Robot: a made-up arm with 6 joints.
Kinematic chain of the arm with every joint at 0, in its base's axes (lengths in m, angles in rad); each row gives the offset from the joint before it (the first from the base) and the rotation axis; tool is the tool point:
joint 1: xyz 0 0 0.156 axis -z
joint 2: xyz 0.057 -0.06 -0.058 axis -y
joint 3: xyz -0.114 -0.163 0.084 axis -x
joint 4: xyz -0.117 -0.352 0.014 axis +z
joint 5: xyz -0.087 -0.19 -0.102 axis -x
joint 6: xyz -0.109 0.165 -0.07 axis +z
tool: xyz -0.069 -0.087 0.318
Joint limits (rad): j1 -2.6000..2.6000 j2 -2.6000..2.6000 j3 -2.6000..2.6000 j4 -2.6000..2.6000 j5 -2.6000..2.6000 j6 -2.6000..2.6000
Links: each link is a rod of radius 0.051 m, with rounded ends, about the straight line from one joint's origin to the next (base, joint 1, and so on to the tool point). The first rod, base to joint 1, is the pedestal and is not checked.
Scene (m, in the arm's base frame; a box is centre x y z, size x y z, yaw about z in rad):
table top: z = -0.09
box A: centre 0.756 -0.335 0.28 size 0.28 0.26 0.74 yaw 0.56
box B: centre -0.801 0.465 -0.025 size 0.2 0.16 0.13 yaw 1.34
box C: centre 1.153 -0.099 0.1 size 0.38 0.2 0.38 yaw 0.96
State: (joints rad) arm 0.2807 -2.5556 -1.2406 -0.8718 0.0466 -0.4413
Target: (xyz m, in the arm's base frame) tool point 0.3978 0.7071 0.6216
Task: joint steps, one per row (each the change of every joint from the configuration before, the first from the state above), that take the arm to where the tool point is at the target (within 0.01 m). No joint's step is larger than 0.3 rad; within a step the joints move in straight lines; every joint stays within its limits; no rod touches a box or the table.
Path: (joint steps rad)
1: -0.2230 0.0932 -0.0981 0.2729 0.0192 -0.0563
2: -0.2231 0.0933 -0.0980 0.2728 0.0191 -0.0563
3: -0.2230 0.0932 -0.0981 0.2729 0.0192 -0.0562
4: -0.2230 0.0932 -0.0980 0.2729 0.0192 -0.0563
5: -0.2231 0.0933 -0.0981 0.2728 0.0192 -0.0563
6: -0.2142 -0.1021 0.1627 -0.2259 -0.2471 0.0484
7: -0.2142 -0.1022 0.1627 -0.2260 -0.2471 0.0484
8: -0.2142 -0.1021 0.1627 -0.2260 -0.2471 0.0484
9: -0.2142 -0.1021 0.1627 -0.2259 -0.2471 0.0484
10: -0.2142 -0.1021 0.1627 -0.2260 -0.2471 0.0483

